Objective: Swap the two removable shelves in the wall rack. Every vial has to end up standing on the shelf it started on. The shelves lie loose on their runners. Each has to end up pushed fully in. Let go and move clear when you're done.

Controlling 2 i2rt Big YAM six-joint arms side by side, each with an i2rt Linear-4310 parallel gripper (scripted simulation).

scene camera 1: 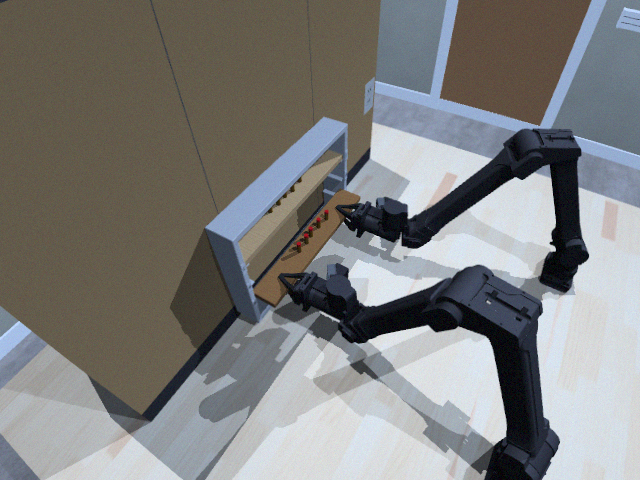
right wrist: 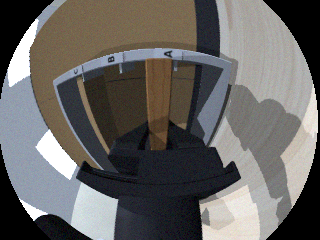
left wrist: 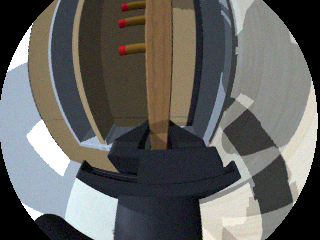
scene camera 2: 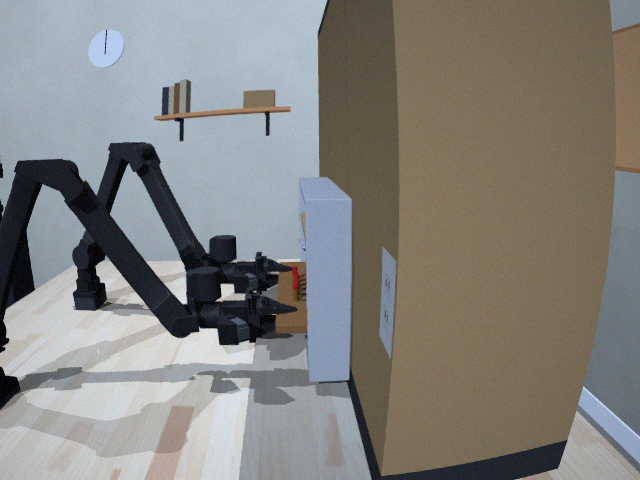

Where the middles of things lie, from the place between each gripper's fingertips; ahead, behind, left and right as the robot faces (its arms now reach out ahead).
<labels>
I see my right gripper 10 mm short of the brown wooden shelf (scene camera 1: 271, 290) and 150 mm to the right of it. Round my right hand: pale wooden shelf (scene camera 1: 257, 237) (70 mm ahead, 150 mm to the left, 140 mm above); wall outlet (scene camera 2: 388, 263) (100 mm ahead, 400 mm to the right, 160 mm above); wall rack (scene camera 2: 328, 211) (70 mm ahead, 150 mm to the left, 70 mm above).
Right now my left hand (scene camera 1: 280, 277) is 150 mm to the left of the brown wooden shelf. Round my left hand: pale wooden shelf (60 mm ahead, 150 mm to the right, 140 mm above); then wall outlet (90 mm ahead, 700 mm to the right, 160 mm above); then wall rack (60 mm ahead, 150 mm to the right, 60 mm above).
</labels>
